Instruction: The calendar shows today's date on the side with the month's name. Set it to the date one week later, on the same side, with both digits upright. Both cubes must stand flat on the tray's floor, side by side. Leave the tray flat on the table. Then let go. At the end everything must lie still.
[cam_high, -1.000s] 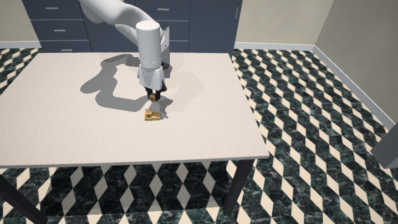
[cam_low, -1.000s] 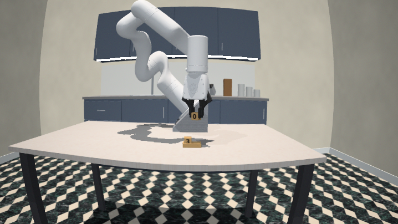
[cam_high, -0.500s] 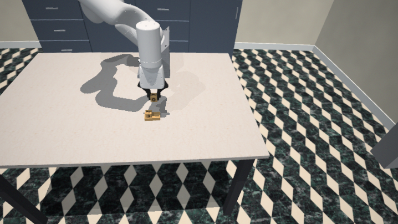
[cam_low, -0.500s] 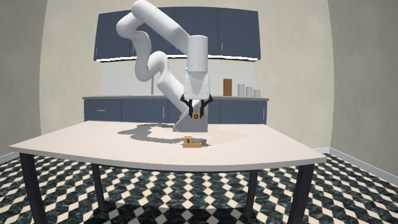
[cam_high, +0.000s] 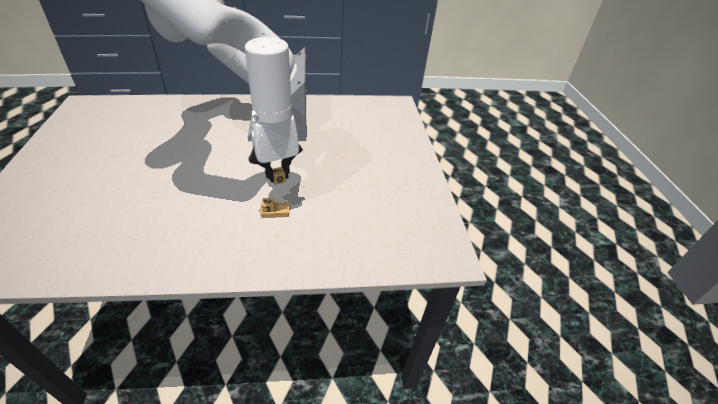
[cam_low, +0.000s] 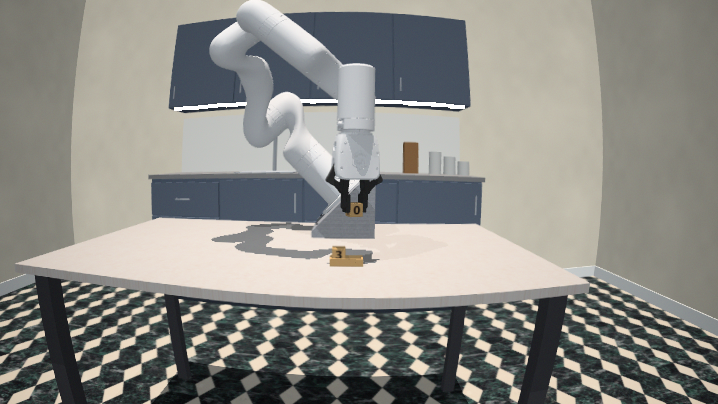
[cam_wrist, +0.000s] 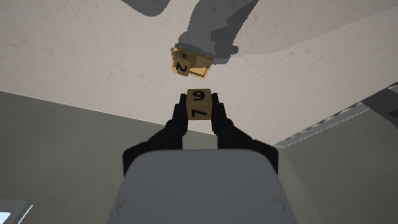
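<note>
Right now my hand is 20 mm to the left of the wooden tray and 130 mm above it.
</note>
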